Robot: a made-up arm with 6 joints.
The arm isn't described. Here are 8 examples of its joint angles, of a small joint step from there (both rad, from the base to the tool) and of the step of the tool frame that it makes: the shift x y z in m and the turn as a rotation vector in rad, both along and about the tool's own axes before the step.
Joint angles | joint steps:
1: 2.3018 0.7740 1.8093 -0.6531 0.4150 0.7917 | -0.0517 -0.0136 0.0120 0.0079 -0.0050 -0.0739
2: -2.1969 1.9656 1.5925 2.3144 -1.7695 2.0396 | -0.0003 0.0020 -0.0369 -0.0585 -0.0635 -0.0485
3: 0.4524 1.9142 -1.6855 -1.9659 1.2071 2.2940 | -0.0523 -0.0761 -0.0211 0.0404 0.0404 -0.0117
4: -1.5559 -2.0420 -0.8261 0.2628 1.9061 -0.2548 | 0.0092 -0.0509 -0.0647 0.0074 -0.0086 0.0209
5: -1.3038 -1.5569 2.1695 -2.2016 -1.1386 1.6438 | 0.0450 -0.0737 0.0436 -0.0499 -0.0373 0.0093
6: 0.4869 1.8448 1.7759 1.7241 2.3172 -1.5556 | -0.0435 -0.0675 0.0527 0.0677 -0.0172 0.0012
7: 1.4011 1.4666 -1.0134 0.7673 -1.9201 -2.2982 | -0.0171 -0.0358 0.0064 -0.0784 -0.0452 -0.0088
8: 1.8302 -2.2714 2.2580 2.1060 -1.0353 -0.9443 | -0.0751 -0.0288 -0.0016 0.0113 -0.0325 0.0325
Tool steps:
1: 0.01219 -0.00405 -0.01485 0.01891 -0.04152 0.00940
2: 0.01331 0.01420 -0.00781 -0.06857 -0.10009 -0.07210
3: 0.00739 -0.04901 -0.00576 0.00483 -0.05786 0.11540
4: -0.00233 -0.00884 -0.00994 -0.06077 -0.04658 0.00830
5: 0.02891 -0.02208 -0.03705 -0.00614 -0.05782 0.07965
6: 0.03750 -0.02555 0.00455 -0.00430 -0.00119 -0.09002
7: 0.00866 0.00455 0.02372 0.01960 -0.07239 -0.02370
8: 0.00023 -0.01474 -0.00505 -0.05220 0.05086 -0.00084
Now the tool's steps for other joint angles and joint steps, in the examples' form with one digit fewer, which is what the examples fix.
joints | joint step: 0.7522 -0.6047 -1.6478 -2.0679 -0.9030 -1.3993 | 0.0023 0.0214 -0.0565 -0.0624 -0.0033 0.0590
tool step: -0.0037 0.0072 0.0272 -0.0503 0.0037 -0.0409
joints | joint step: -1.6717 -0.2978 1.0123 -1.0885 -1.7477 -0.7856 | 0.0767 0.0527 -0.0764 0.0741 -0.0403 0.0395
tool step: 0.0347 0.0495 -0.0019 -0.0631 0.1480 -0.0589
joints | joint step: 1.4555 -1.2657 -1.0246 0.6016 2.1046 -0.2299 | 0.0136 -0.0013 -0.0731 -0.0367 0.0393 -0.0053
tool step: 0.0004 -0.0044 -0.0214 -0.0799 -0.0103 0.0246
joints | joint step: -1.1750 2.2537 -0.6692 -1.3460 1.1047 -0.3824 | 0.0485 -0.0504 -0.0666 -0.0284 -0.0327 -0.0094
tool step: -0.0007 -0.0180 0.0166 -0.0083 -0.0371 0.0067
